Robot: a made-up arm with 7 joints. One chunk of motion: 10 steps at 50 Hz.
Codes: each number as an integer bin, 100 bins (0 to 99) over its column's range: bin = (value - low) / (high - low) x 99, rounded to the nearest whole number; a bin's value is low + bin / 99 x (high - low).
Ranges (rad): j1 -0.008..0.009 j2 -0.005..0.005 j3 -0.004..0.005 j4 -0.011..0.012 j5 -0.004..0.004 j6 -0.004..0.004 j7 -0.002..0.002
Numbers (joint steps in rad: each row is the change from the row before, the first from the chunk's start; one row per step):
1: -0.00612 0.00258 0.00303 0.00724 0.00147 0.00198 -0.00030
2: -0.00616 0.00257 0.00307 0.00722 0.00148 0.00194 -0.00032
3: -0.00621 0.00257 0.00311 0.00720 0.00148 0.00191 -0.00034
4: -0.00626 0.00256 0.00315 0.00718 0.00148 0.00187 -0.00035
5: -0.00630 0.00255 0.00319 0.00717 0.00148 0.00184 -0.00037
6: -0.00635 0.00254 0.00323 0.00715 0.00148 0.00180 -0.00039
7: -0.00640 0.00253 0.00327 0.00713 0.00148 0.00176 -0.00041
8: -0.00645 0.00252 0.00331 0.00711 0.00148 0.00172 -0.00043
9: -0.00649 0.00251 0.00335 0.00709 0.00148 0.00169 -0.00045
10: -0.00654 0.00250 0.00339 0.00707 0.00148 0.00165 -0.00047
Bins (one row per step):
1: 11 75 77 79 68 74 42
2: 11 75 78 78 68 74 42
3: 10 75 78 78 68 73 41
4: 10 75 79 78 68 73 41
5: 10 75 79 78 68 72 40
6: 10 75 80 78 68 72 40
7: 9 75 80 78 68 71 39
8: 9 74 80 78 68 71 39
9: 9 74 81 78 68 70 38
10: 9 74 81 78 68 70 38

